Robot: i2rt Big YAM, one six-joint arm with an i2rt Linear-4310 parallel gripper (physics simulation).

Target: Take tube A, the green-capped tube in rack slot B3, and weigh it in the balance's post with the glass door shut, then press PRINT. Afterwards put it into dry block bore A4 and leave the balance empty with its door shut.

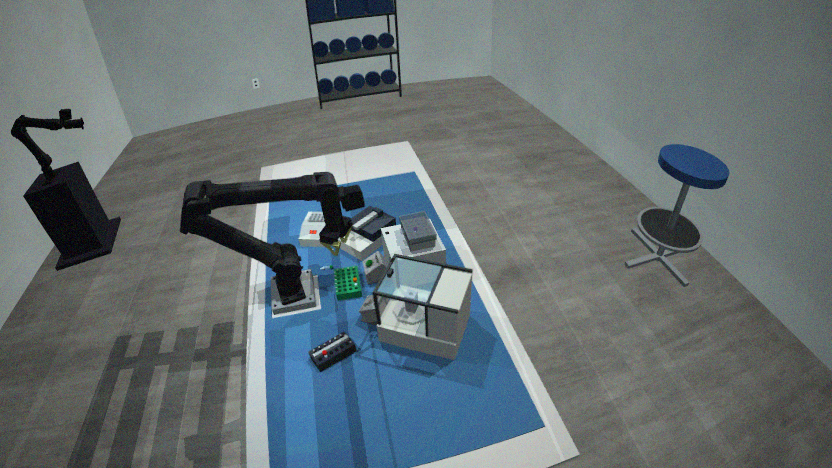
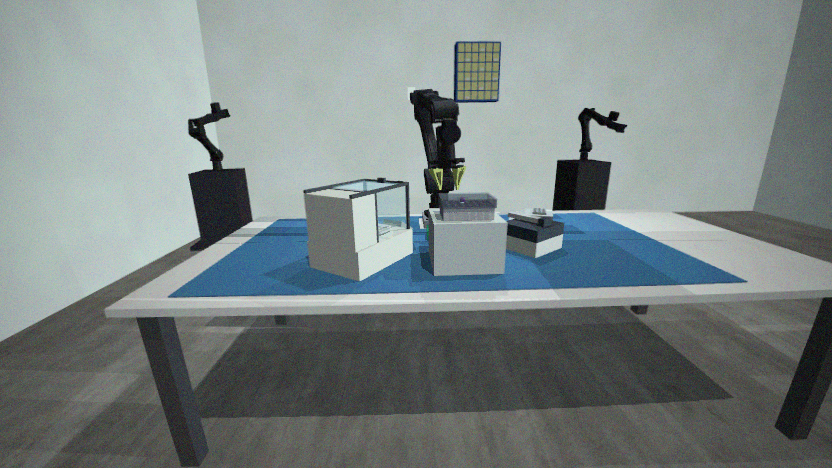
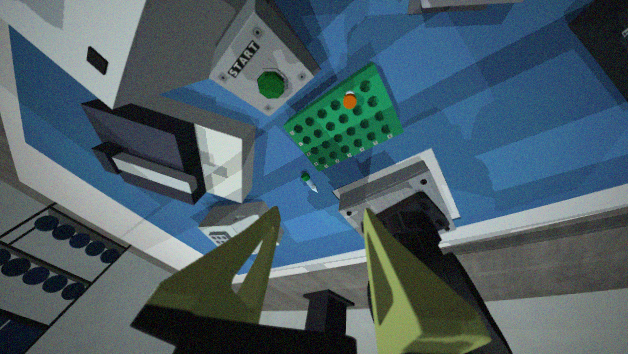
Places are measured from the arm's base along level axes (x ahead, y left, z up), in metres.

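Pixels of known places: gripper, fingertip midpoint: (image 1: 339, 248) (image 2: 448, 189) (image 3: 320, 213); arm's base, origin of the base link: (image 1: 290, 289) (image 3: 401, 221).
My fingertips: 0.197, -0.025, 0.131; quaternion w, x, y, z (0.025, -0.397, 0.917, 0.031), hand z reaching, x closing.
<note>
For each thing: its middle in the pictures, then the offset to it from my fingertips, as dx, dy, dz. "pt": a spot on its surface instead.
- green-capped tube, body centre: (image 3: 311, 183) (image 1: 326, 267) -0.048, +0.108, -0.157
- green rack, body centre: (image 3: 341, 124) (image 1: 347, 282) +0.000, -0.010, -0.147
- orange-capped tube, body centre: (image 3: 349, 96) +0.022, -0.044, -0.131
- balance, body centre: (image 2: 371, 218) (image 1: 410, 301) +0.132, -0.268, -0.051
- black block, body centre: (image 1: 332, 350) -0.132, -0.276, -0.138
- START box, body centre: (image 2: 461, 225) (image 1: 400, 250) +0.201, -0.020, -0.067
- small grey box, surface spot: (image 1: 370, 308) pt +0.022, -0.208, -0.088
- white instrument, surface spot: (image 2: 467, 247) pt +0.332, -0.046, -0.089
- dark-topped white device, surface spot: (image 3: 225, 165) (image 1: 354, 241) pt +0.083, +0.156, -0.117
- keypad box, body centre: (image 3: 242, 231) (image 2: 530, 219) (image 1: 316, 228) -0.029, +0.324, -0.127
The green-capped tube (image 1: 326, 267) (image 3: 309, 181) lies on its side on the blue mat, between the green rack (image 1: 347, 282) (image 3: 333, 115) and the arm's base. An orange-capped tube (image 3: 349, 101) stands in the rack; no green cap shows there. My gripper (image 1: 342, 244) (image 2: 448, 187) (image 3: 320, 213) is open and empty, its yellow fingers well above the mat and apart from the tube. The balance (image 1: 453, 291) (image 2: 331, 232) stands beyond the rack, its post (image 1: 410, 299) visible through glass; I cannot tell how its door stands. A black block (image 1: 332, 351) with a red-capped piece lies nearer the front.
The START box (image 1: 374, 266) (image 3: 250, 65) stands close beside the rack. Another small grey box (image 1: 370, 308) is beside the balance. A white instrument (image 1: 439, 253) (image 2: 467, 247), a dark-topped white device (image 1: 360, 244) (image 3: 225, 165) and a keypad box (image 1: 311, 235) (image 3: 230, 222) stand around my gripper.
</note>
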